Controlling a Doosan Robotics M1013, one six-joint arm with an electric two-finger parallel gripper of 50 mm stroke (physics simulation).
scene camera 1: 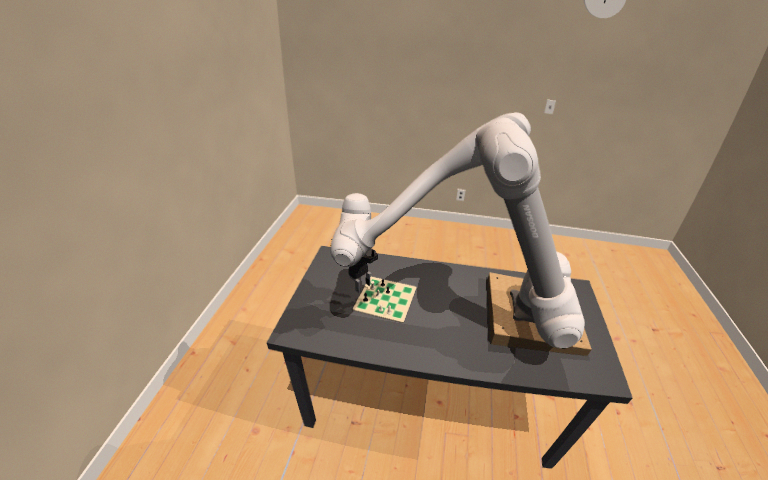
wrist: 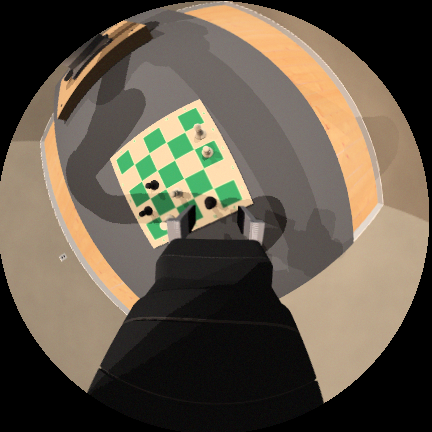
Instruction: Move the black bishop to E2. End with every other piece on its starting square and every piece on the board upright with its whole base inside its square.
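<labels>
The wrist view and scene camera 1 both show a chessboard. On the chessboard, (scene camera 1: 393, 302) and (wrist: 167, 151) are the same spot.
</labels>
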